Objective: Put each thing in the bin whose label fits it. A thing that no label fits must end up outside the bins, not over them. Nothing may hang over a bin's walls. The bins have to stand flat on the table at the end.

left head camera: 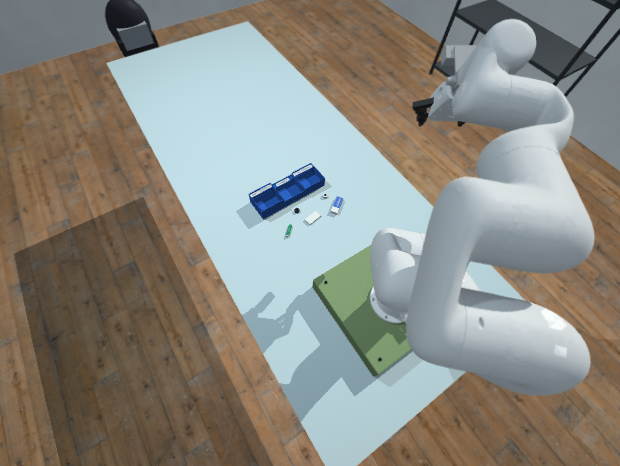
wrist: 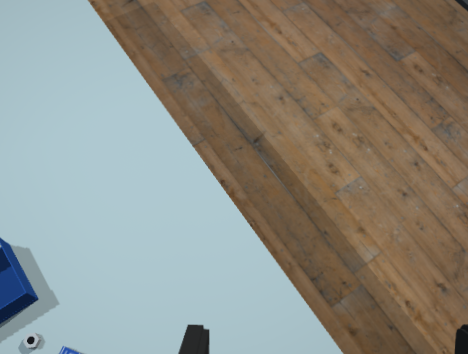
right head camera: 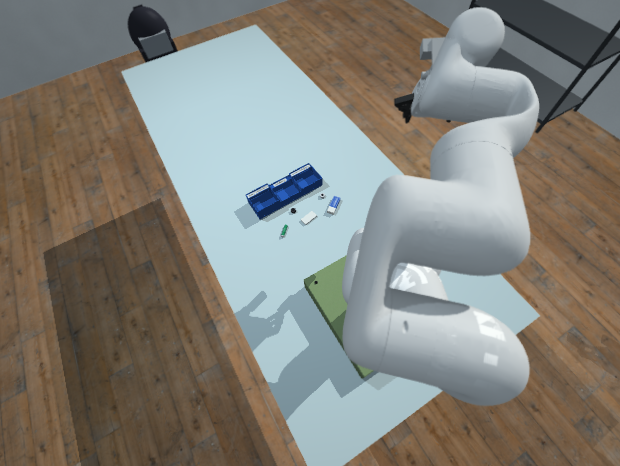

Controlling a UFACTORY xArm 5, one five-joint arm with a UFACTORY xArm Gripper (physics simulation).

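Places are measured from the arm's base along level axes (x ahead, y left, z up), in centimetres.
Pixels of known places: gripper, fingertip midpoint: point(left head camera: 439, 120).
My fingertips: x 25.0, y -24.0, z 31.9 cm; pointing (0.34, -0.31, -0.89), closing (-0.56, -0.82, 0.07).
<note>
Ahead of a thing's pixels: the offset from my fingertips to its middle. Level surfaces: height alone.
A row of three blue bins @[dy +28.5, dx +24.0, dz -35.1 cm] point(left head camera: 294, 198) point(right head camera: 290, 198) point(wrist: 22, 303) stands on the table, with white labels too small to read. Beside the row lie a small black round thing @[dy +29.7, dx +16.2, dz -37.0 cm] point(left head camera: 296, 210) point(right head camera: 293, 210), a silver nut @[dy +18.2, dx +16.4, dz -37.0 cm] point(left head camera: 325, 196) point(right head camera: 322, 196) point(wrist: 31, 341), a blue-and-white block @[dy +17.0, dx +10.9, dz -36.8 cm] point(left head camera: 337, 204) point(right head camera: 333, 204) point(wrist: 69, 351), a white block @[dy +26.6, dx +11.1, dz -37.1 cm] point(left head camera: 312, 217) point(right head camera: 308, 217) and a green cylinder @[dy +35.9, dx +10.8, dz -36.9 cm] point(left head camera: 288, 230) point(right head camera: 284, 230). My gripper point(left head camera: 441, 119) point(right head camera: 427, 117) point(wrist: 327, 342) is open and empty, high up and away from the bins, towards the shelf side.
The arm's green base plate point(left head camera: 345, 295) point(right head camera: 325, 295) is on the pale table @[dz -37.5 cm] point(left head camera: 215, 115) point(right head camera: 220, 120) point(wrist: 125, 200), nearer than the loose things. A dark shelf unit point(left head camera: 576, 67) point(right head camera: 576, 57) stands beyond the table's right edge. A black chair point(left head camera: 125, 15) point(right head camera: 145, 22) is at the far end.
</note>
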